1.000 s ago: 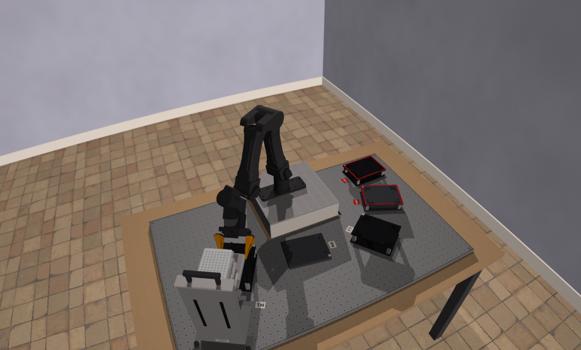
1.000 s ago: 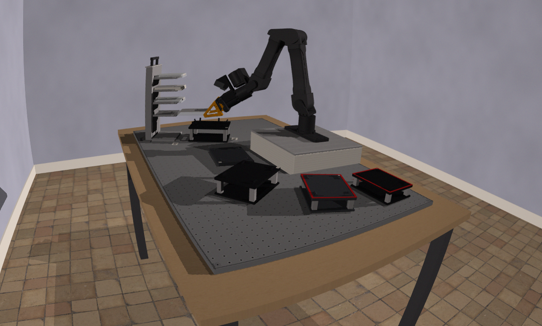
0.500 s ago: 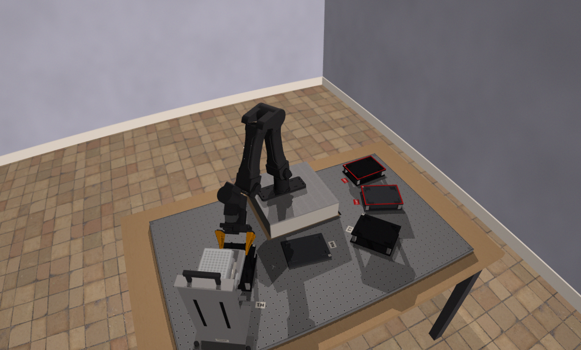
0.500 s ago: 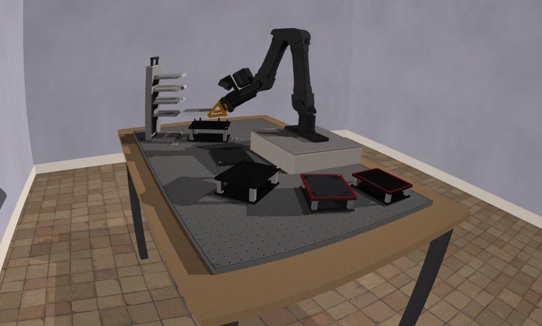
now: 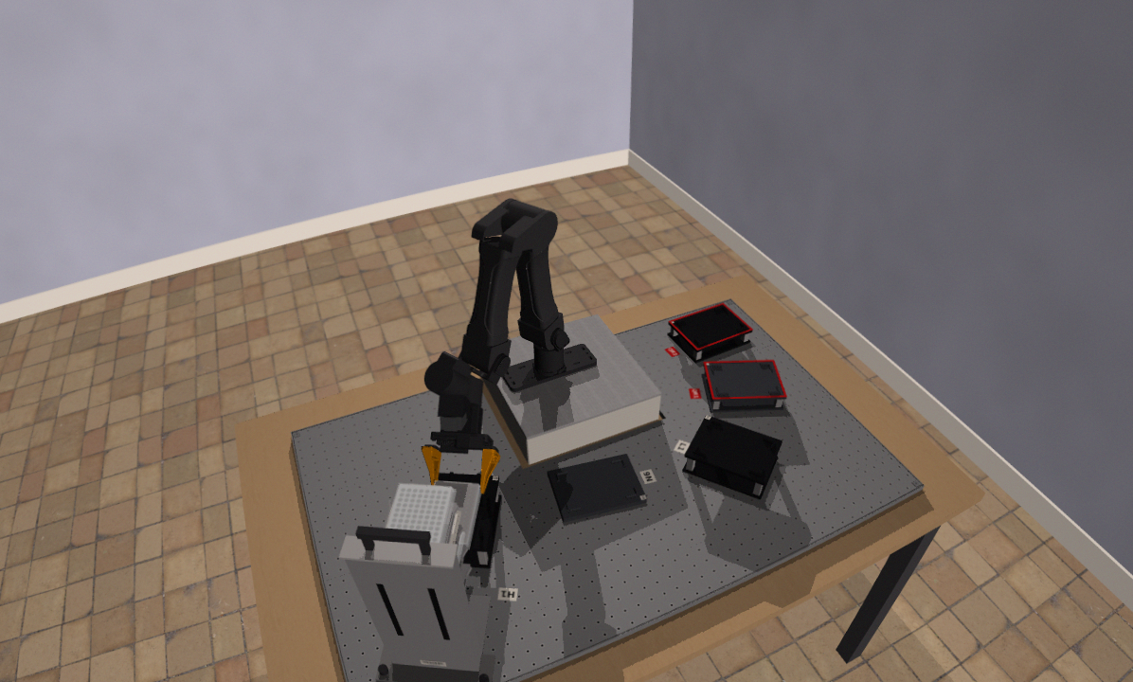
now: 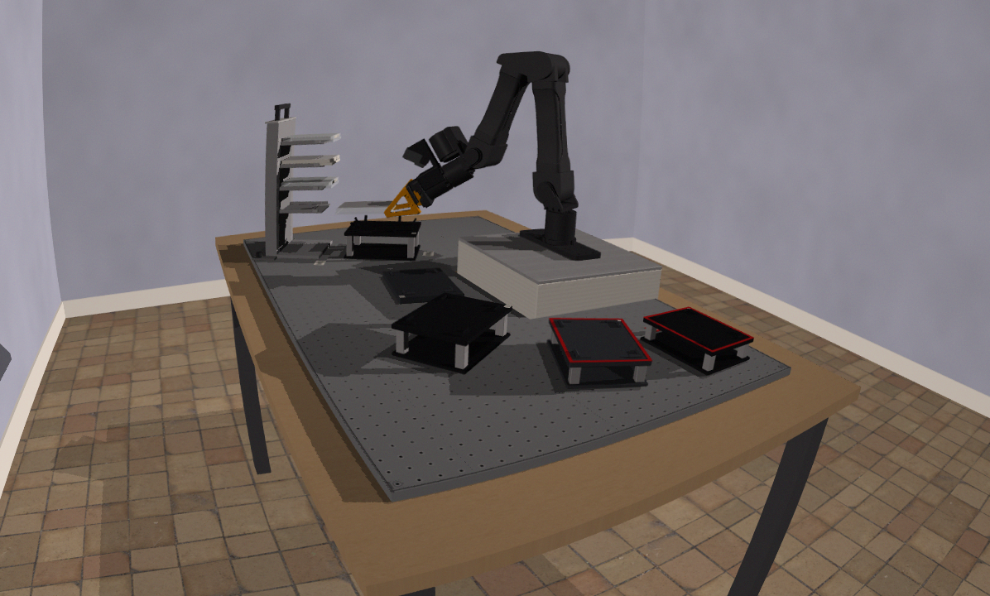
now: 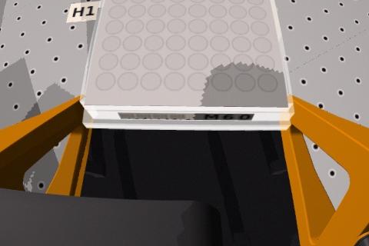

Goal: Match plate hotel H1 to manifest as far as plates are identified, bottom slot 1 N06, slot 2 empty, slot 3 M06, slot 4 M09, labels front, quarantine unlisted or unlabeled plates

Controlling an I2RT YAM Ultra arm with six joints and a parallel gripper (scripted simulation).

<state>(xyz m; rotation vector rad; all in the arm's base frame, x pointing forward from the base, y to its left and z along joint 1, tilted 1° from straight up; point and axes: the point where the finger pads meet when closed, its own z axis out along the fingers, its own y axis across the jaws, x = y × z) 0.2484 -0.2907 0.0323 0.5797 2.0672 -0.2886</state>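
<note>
Right now my hand is 40 mm above the black regrip nest RG, 10 mm to the left of it and 10 mm short of it. The rest, counted from my hand: flat recovery nest N6 (250 mm to the left, 90 mm below, 40 mm ahead); then H1 deck label (180 mm ahead, 100 mm below, 10 mm to the left); then plate hotel H1 (240 mm ahead, 140 mm to the right, 60 mm above).
</note>
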